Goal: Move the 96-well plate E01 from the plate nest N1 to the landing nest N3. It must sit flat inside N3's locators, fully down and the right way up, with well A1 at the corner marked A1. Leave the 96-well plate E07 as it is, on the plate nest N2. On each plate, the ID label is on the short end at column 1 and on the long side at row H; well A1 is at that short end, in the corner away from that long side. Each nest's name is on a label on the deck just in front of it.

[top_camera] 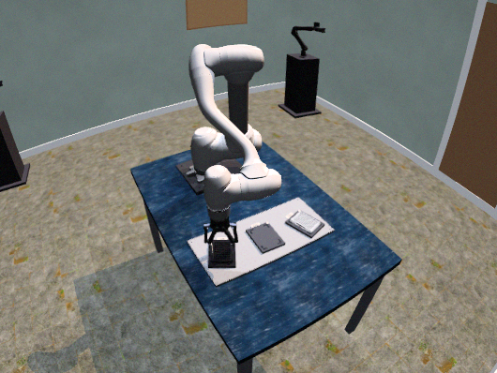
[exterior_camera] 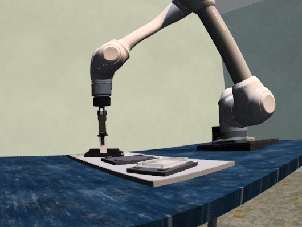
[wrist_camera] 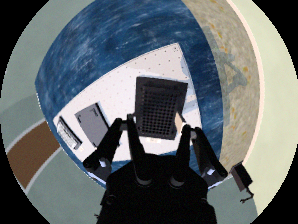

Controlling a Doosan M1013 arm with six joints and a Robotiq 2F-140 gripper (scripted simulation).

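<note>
Right now my hand is 2 cm above the dark 96-well plate. The rest, counted from my hand: dark nest (22 cm to the left, 4 cm below, 1 cm behind); clear 96-well plate (44 cm to the left, 2 cm below).
</note>
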